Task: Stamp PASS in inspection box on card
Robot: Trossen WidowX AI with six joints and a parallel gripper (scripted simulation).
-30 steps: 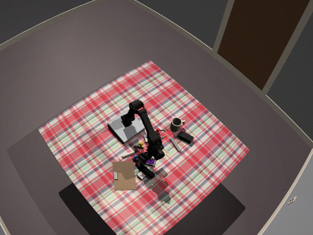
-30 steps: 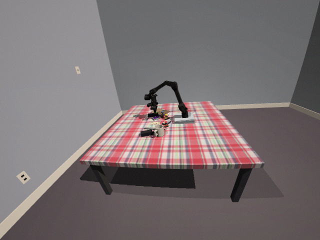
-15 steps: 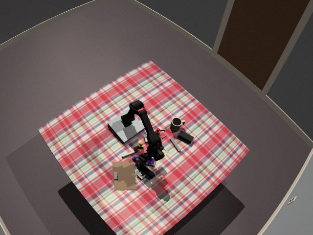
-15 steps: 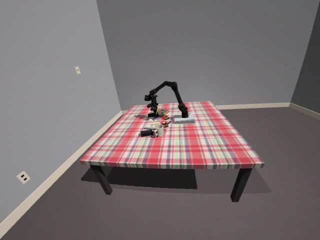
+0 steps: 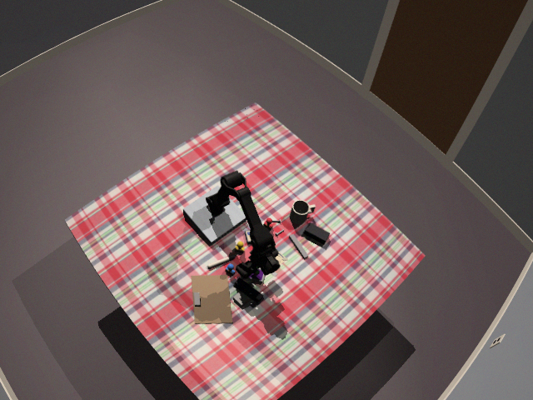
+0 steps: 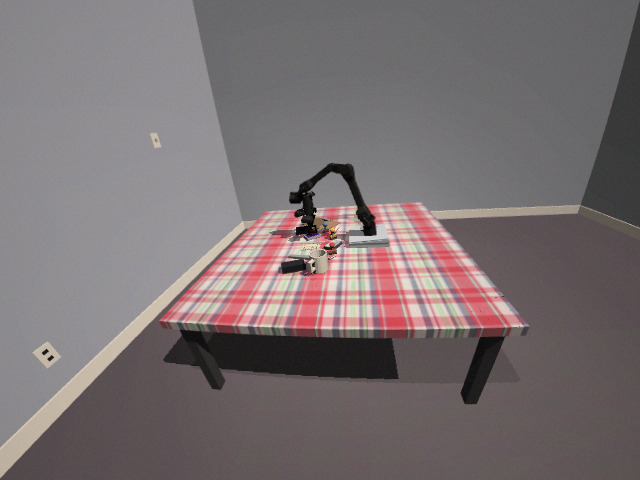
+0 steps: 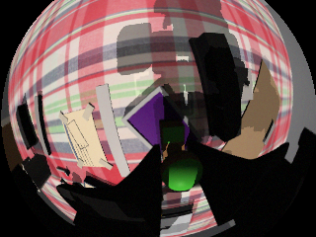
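Now: the purple ink pad 5 cm below my gripper tip. The rest, counted from my gripper tip: blue-knobbed stamp (7 cm to the right, 7 cm behind, 4 cm below); green-knobbed PASS stamp (right at my gripper tip); black bar (7 cm to the right, 5 cm ahead, 4 cm below).
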